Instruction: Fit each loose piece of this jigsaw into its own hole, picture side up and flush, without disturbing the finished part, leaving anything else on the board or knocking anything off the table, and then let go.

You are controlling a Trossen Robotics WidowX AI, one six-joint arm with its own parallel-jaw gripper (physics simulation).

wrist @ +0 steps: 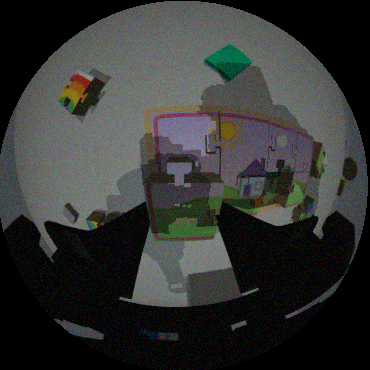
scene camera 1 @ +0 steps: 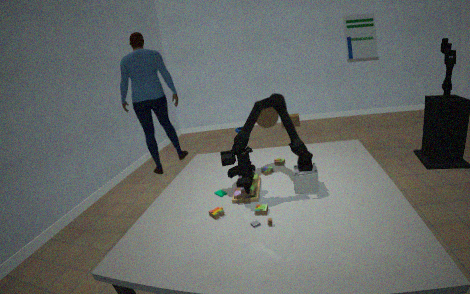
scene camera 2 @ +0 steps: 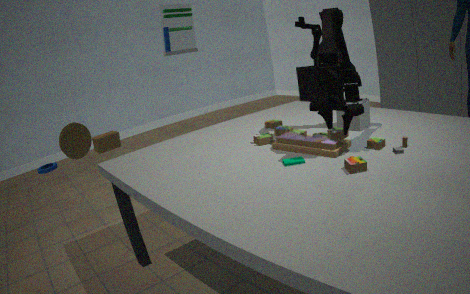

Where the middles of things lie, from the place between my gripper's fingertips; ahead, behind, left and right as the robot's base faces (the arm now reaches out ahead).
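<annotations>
Jigsaw board (wrist: 147, 112): my hand is 40 mm above it, 40 mm short of it and 80 mm to the left of it.
</annotations>
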